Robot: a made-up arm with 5 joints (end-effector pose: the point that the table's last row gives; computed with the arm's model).
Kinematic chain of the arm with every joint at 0, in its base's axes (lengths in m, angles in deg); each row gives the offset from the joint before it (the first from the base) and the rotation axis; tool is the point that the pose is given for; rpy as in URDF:
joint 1: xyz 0.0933 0 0.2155 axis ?
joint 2: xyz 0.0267 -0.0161 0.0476 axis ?
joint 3: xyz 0.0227 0 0.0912 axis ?
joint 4: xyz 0.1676 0 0.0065 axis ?
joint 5: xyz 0.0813 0.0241 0 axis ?
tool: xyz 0 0 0 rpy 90 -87.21 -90
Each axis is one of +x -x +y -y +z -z.
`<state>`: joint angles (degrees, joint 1 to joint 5).
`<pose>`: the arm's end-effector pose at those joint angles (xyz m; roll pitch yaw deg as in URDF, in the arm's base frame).
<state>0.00 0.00 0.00 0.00 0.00</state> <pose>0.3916 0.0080 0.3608 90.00 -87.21 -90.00</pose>
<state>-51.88 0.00 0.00 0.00 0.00</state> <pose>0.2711 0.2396 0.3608 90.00 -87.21 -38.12</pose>
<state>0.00 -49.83 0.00 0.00 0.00</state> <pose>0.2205 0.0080 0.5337 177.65 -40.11 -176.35</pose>
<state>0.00 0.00 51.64 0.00 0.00</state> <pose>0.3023 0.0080 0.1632 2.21 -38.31 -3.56</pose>
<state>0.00 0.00 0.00 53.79 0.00</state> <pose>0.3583 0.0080 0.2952 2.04 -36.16 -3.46</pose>
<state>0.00 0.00 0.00 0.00 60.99</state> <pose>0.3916 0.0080 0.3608 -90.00 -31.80 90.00</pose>
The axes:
joint 1: -z
joint 2: +y
joint 3: +y
joint 4: +y
joint 5: -x

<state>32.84 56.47 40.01 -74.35 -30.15</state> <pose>0.2473 -0.0899 0.0967 53.21 -51.02 -92.67</pose>
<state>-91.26 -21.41 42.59 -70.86 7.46</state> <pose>0.0803 0.2255 0.3638 -176.05 -40.16 -94.86</pose>
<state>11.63 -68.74 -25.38 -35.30 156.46</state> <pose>-0.0228 0.0321 0.5468 159.97 -34.69 21.01</pose>
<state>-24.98 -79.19 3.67 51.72 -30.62</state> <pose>0.1365 0.0289 0.4992 128.69 -49.80 -96.48</pose>
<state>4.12 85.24 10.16 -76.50 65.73</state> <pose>0.2805 -0.0055 0.0542 -68.97 -25.49 76.48</pose>
